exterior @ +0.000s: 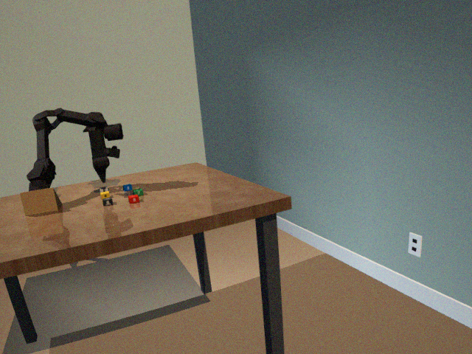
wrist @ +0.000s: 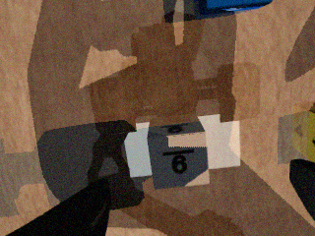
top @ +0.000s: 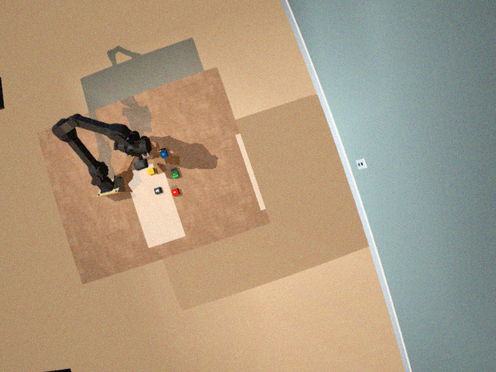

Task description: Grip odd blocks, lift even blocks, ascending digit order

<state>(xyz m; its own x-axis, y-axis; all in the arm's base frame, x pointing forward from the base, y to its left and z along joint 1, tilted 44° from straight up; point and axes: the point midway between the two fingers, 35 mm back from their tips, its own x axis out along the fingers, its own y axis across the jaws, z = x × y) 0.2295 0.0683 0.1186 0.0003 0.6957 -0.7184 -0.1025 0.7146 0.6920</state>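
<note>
The white block lies 10 mm behind my gripper tip, 10 mm to the left of it and 40 mm below it. The rest, counted from my gripper tip: yellow block (90 mm to the right, 40 mm below); then green block (130 mm ahead, 140 mm to the right, 40 mm below); then blue block (90 mm ahead, 20 mm to the right, 40 mm below).
</note>
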